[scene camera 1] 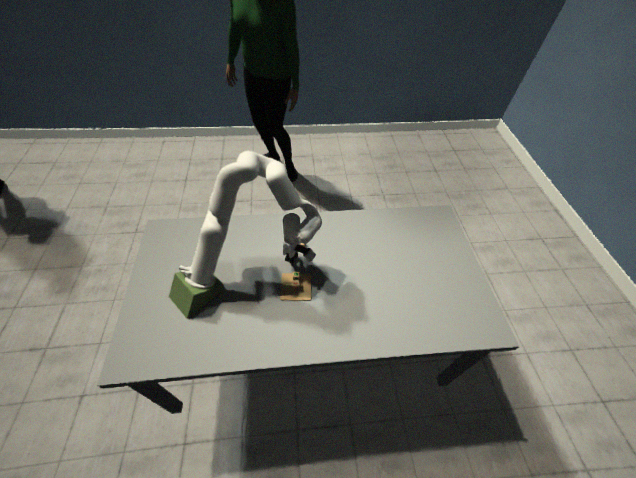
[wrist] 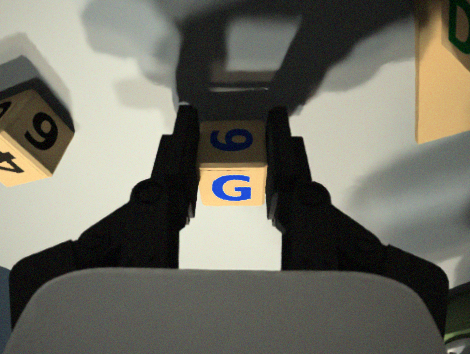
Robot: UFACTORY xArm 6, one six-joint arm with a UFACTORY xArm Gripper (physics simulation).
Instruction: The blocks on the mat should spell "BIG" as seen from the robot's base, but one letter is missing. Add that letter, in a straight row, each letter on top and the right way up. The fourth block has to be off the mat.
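My gripper (scene camera 1: 297, 262) (wrist: 232, 131) is shut on the G block, its two black fingers against the block's left and right sides. The G block (wrist: 232, 162) has a bright face with a blue G, which looks like its top, and a shaded face with a blue 9 or 6. Whether it touches the table is unclear. Another block (wrist: 37, 135), turned at an angle off the mat at the left, shows a black 9 and a 4. The tan mat (scene camera 1: 304, 294) (wrist: 435, 95) is at the right in the wrist view. A green-lettered block (wrist: 461, 27) shows partly; its full letter is cut off.
In the scene view a small green-marked block (scene camera 1: 296, 276) is at the mat's back edge; letters there are too small to read. The arm's green base (scene camera 1: 191, 297) stands at the left of the grey table (scene camera 1: 401, 287). A person (scene camera 1: 267, 77) stands behind the table.
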